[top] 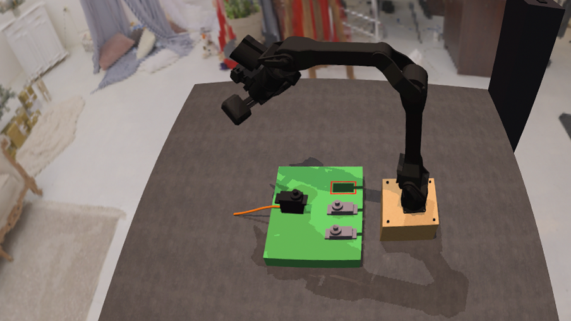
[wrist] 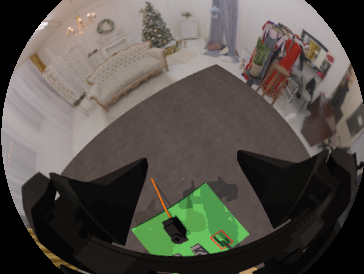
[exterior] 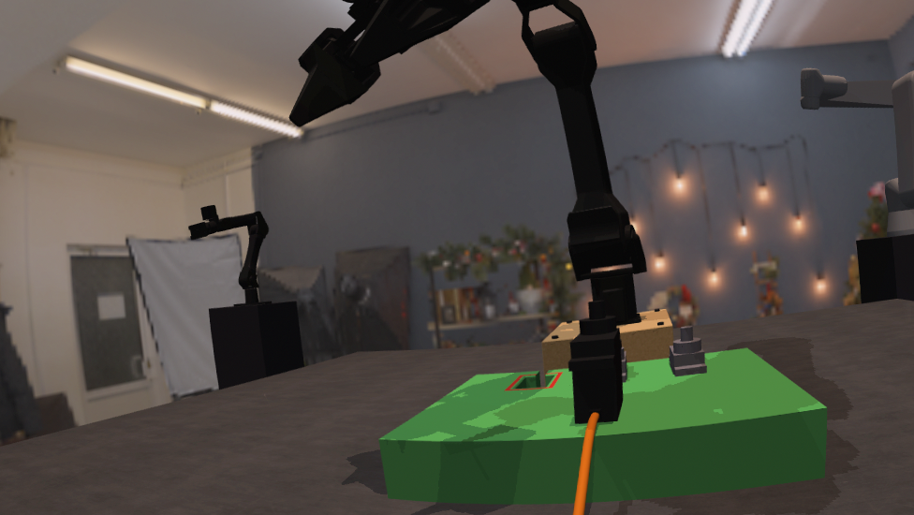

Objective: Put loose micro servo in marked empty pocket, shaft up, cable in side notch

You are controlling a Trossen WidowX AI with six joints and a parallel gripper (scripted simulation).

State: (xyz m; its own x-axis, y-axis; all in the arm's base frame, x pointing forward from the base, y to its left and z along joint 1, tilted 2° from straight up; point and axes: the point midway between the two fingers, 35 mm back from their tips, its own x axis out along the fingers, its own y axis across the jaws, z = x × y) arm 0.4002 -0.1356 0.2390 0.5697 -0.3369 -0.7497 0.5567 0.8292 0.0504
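My gripper tip is now 120 mm past the green deck, 140 mm to the right of it and 250 mm above it.
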